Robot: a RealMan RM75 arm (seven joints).
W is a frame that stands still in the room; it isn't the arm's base.
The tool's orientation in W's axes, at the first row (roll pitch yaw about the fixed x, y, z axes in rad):
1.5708 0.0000 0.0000
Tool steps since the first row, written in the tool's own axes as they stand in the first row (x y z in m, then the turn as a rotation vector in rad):
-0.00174 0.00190 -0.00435 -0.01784 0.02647 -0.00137
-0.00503 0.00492 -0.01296 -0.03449 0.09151 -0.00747
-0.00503 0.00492 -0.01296 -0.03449 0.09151 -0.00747
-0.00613 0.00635 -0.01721 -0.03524 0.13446 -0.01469
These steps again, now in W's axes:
-0.00174 0.00435 0.00190 -0.01784 0.00137 0.02647
-0.00503 0.01296 0.00492 -0.03449 0.00747 0.09151
-0.00503 0.01296 0.00492 -0.03449 0.00747 0.09151
-0.00613 0.01721 0.00635 -0.03524 0.01469 0.13446

